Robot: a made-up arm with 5 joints.
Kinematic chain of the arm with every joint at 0, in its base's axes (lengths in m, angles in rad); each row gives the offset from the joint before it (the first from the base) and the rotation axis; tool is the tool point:
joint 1: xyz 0 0 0.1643 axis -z
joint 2: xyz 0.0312 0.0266 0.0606 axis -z
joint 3: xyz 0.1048 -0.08 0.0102 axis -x
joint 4: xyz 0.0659 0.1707 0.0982 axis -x
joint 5: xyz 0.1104 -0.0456 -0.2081 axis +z
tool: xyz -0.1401 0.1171 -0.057
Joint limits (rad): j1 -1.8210..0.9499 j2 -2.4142..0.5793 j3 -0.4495..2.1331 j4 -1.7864..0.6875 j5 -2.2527..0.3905
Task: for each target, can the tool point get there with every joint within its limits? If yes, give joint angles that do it. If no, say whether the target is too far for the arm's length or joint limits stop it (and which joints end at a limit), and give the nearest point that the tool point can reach.
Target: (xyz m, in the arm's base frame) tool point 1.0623 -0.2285 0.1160
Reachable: no: too far | nearest point 0.6172 -0.1328 0.1622 | short by 0.458 m
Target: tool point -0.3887 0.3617 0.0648
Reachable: yes | joints -1.0615 -1.8241 1.3679 0.2086 -2.0517
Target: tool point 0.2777 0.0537 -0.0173
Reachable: yes | joints 0.5076 0.1070 0.4001 -0.2569 -0.2048
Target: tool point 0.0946 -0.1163 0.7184
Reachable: no: joint limits stop it (at a limit: joint 1, joint 2, joint 3, joint 4) | nearest point 0.0664 -0.1962 0.6250 | short by 0.126 m
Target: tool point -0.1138 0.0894 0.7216
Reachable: no: joint limits stop it (at a limit: joint 2, joint 3, joint 4) | nearest point -0.1724 0.1355 0.6449 | short by 0.107 m
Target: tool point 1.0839 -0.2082 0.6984
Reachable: no: too far | nearest point 0.5747 -0.1104 0.5003 | short by 0.555 m
